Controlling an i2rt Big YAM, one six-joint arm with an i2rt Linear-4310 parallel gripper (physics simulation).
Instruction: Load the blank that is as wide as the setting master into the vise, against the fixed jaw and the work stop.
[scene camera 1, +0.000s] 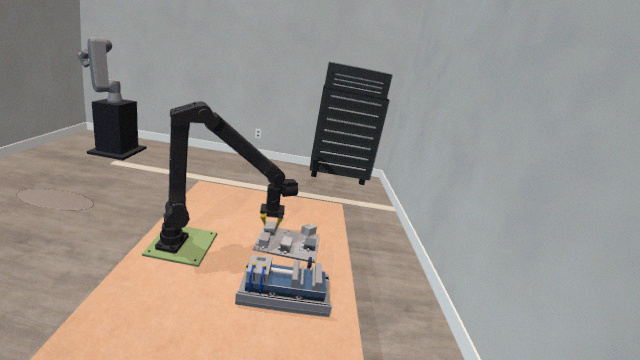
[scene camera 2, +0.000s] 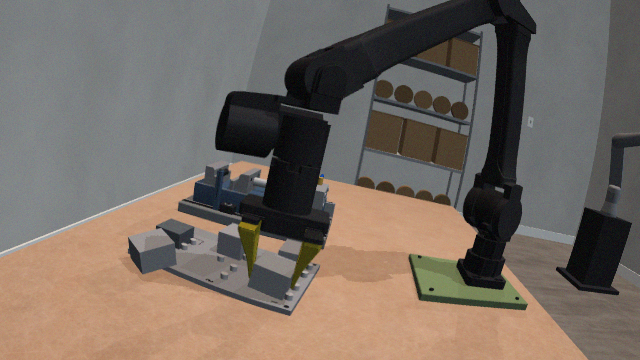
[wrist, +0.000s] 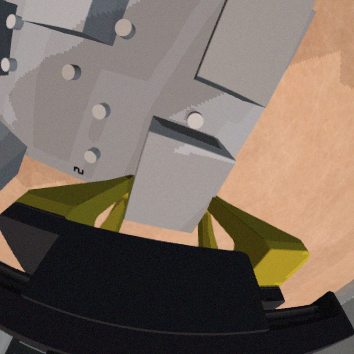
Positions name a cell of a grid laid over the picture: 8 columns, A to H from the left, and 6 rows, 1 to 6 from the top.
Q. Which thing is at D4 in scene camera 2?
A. The gripper.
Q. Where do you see the gripper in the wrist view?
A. D4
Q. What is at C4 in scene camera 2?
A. A vise bed.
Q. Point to a grey fixture plate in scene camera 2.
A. C5
